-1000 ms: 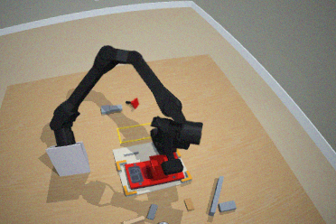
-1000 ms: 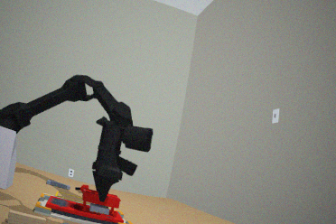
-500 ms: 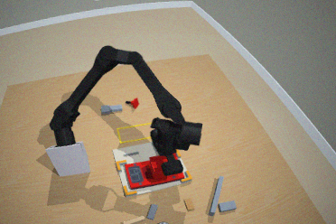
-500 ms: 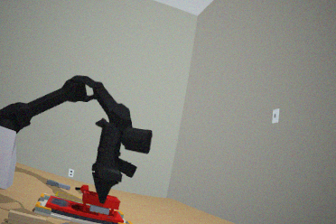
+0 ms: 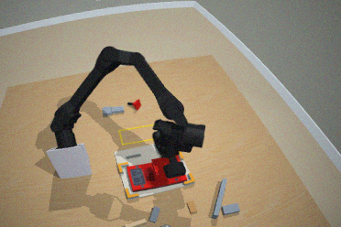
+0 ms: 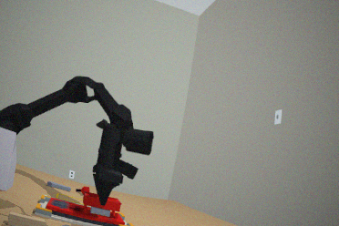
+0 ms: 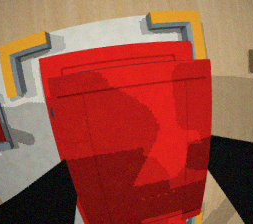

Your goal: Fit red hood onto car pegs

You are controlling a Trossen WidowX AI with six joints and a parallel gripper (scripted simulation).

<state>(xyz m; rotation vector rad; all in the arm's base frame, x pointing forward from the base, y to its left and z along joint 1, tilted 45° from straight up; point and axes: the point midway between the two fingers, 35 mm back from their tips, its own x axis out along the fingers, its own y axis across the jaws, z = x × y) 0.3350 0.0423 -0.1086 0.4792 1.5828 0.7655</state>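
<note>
The grey engine block lies 3 cm below my gripper tip and 1 cm to the left of it. Round my gripper tip: tan block (16 cm to the right, 6 cm ahead, 5 cm below); red hood (1 cm above).
</note>
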